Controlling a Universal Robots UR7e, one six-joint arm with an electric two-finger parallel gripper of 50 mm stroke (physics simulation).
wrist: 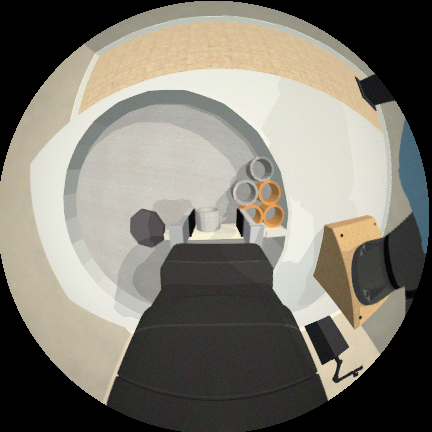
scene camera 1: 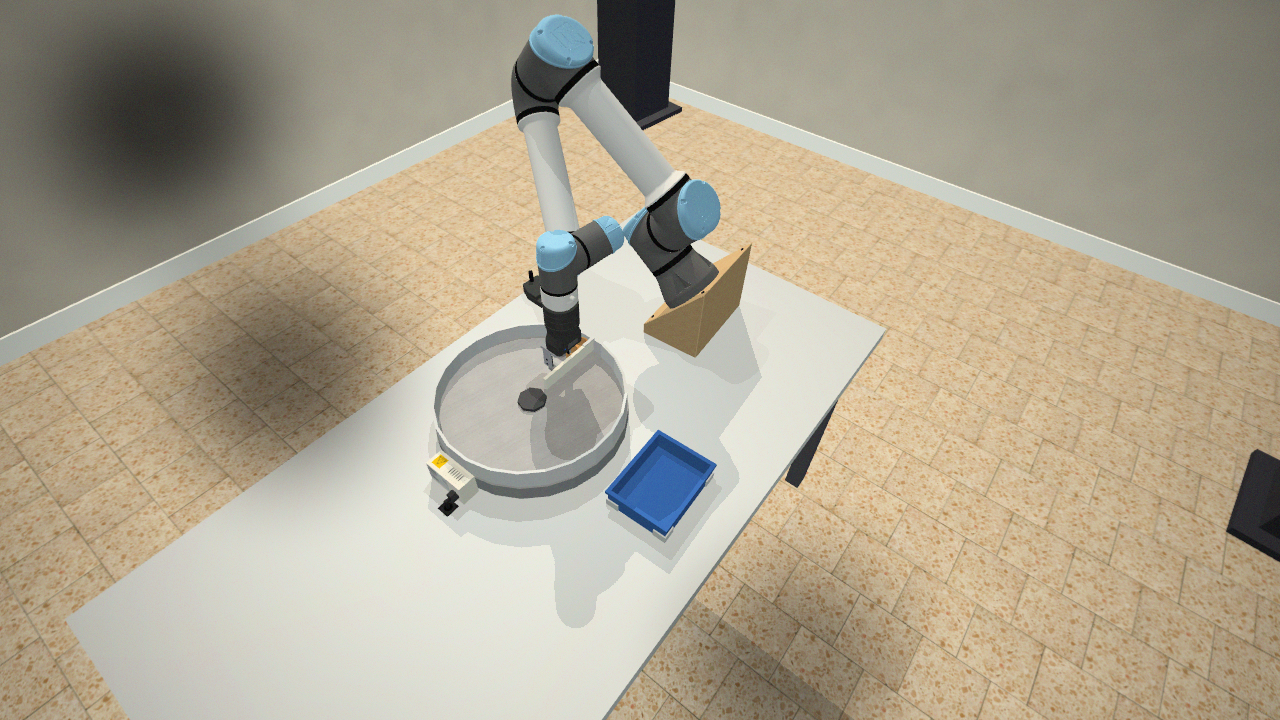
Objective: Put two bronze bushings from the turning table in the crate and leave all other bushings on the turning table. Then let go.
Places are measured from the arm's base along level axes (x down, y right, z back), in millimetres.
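Pixels of known places: gripper, between the fingertips: (wrist: 215, 216) (scene camera 1: 558, 358); arm's base, origin of its link: (wrist: 368, 273) (scene camera 1: 693, 289).
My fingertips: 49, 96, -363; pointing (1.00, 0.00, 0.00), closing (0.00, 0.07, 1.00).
Observation:
For each thing: its top centre in the pictures, then the offset to it from my fingertips, as dx, dy, dz. "pt": a spot on its surface instead.
- top, a spot on its surface: (wrist: 261, 158) pt +8, +77, +52
- grey bushing, centre of its top: (wrist: 207, 222) -1, -7, -10
- blue crate, centre of its top: (scene camera 1: 662, 477) +34, -371, -47
- pale straight bar, a spot on its surface: (wrist: 275, 232) pt -7, -14, +79
- dark hub, centre of its top: (wrist: 145, 229) (scene camera 1: 532, 398) +23, -34, -107
- white box, a spot on its surface: (scene camera 1: 450, 476) pt +26, -72, -348
The grey turning table (scene camera 1: 534, 481) (wrist: 130, 155) holds the bushings. In the wrist view, three bronze bushings cluster by its right wall: an upper one (wrist: 270, 182), a lower right one (wrist: 274, 226) and a lower left one (wrist: 260, 215), partly behind a finger. Two grey bushings, one at the top (wrist: 261, 158) and one left of the bronze ones (wrist: 245, 182), touch or nearly touch them. Another grey bushing (wrist: 207, 220) appears between the fingertips, ungripped. My gripper (scene camera 1: 560, 356) (wrist: 215, 216) is open over the turning table. The blue crate (scene camera 1: 637, 512) is empty.
A pale straight bar (scene camera 1: 570, 362) (wrist: 275, 232) runs from near the dark hub (scene camera 1: 531, 399) (wrist: 147, 228) to the table wall, close beside the fingers. A white box (scene camera 1: 450, 476) stands outside the wall. The wooden wedge (scene camera 1: 693, 326) (wrist: 330, 265) carries the arm's base.

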